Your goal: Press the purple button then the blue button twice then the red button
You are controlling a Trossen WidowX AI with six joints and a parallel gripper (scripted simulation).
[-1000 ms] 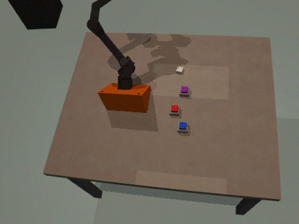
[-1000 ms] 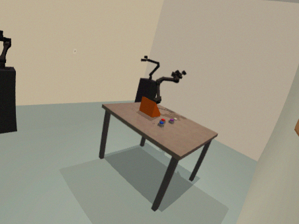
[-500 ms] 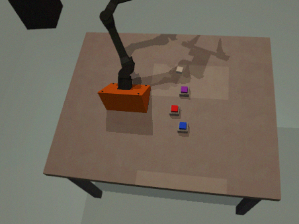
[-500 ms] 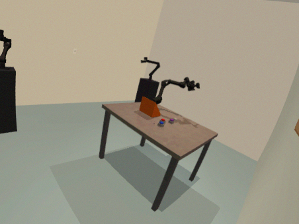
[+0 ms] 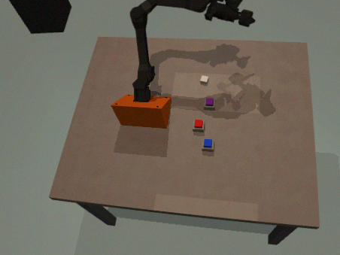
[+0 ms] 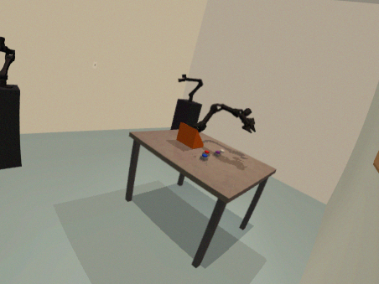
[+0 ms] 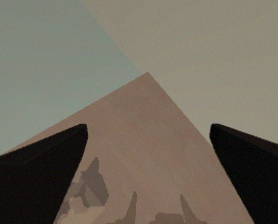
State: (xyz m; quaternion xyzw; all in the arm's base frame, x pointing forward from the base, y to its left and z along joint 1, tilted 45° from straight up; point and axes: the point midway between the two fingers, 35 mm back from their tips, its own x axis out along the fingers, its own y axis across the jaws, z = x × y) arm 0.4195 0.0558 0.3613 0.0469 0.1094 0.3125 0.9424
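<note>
Right now the purple button is 27 cm to the right of my gripper tip, 23 cm below it and 16 cm behind it. The rest, counted from my gripper tip: red button 39 cm to the right, 23 cm below, 21 cm behind; then small pale object 25 cm below, 19 cm behind, 14 cm to the right; then blue button 48 cm to the right, 23 cm below, 17 cm behind.
</note>
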